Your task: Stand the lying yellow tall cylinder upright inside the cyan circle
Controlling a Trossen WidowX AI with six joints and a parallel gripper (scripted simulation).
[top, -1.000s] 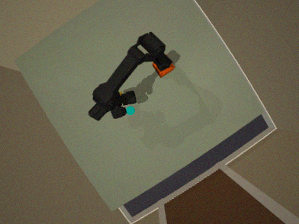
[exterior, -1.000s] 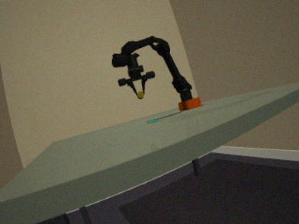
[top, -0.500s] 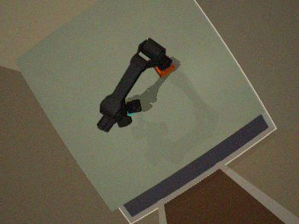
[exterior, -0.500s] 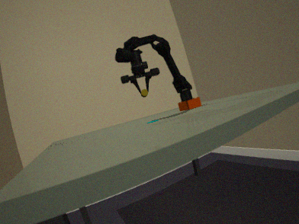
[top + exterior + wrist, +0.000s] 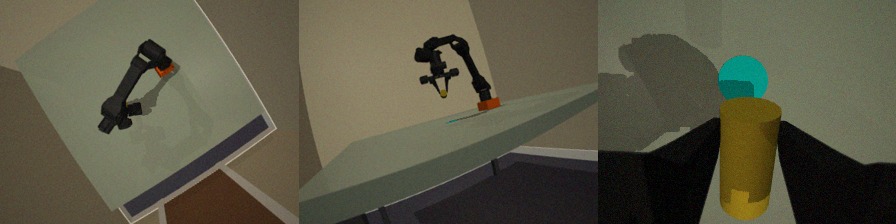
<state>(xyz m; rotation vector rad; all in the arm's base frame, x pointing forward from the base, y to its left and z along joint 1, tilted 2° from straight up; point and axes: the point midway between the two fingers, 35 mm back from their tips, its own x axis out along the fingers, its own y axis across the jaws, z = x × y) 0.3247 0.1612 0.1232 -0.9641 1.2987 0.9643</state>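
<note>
My gripper tip is 14 cm above the cyan circle and 1 cm past it. From my gripper tip the other things lie so: yellow tall cylinder: 2 cm to the right, 1 cm behind.
</note>
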